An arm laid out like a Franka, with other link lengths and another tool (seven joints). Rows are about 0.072 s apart.
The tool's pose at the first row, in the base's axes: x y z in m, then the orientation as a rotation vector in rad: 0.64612 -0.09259 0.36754 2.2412 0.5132 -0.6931
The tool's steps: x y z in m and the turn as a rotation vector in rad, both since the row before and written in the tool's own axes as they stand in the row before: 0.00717 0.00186 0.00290 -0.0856 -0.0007 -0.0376; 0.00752 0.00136 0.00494 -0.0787 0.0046 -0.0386; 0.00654 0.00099 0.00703 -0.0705 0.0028 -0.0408; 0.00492 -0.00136 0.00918 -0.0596 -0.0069 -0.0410; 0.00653 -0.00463 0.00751 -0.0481 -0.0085 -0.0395; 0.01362 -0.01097 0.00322 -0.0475 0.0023 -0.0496; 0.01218 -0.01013 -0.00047 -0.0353 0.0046 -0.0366; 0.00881 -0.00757 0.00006 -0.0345 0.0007 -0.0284; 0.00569 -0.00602 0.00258 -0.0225 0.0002 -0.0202; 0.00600 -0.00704 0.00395 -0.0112 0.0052 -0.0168; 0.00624 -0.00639 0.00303 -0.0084 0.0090 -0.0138
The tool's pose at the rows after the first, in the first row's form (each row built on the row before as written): 0.65175 -0.09486 0.36240 2.1563 0.5754 -0.6784; 0.65687 -0.09825 0.35568 2.0789 0.6373 -0.6610; 0.66072 -0.10331 0.34841 2.0067 0.6966 -0.6497; 0.66165 -0.10956 0.34002 1.9391 0.7463 -0.6523; 0.66167 -0.11295 0.32958 1.8808 0.7899 -0.6604; 0.66179 -0.10897 0.31225 1.8243 0.8490 -0.6648; 0.66118 -0.10260 0.29775 1.7830 0.8937 -0.6650; 0.66008 -0.09850 0.28694 1.7429 0.9272 -0.6634; 0.65819 -0.09818 0.27848 1.7158 0.9501 -0.6635; 0.65551 -0.09904 0.26882 1.7021 0.9711 -0.6638; 0.65339 -0.09913 0.25963 1.6937 0.9915 -0.6607
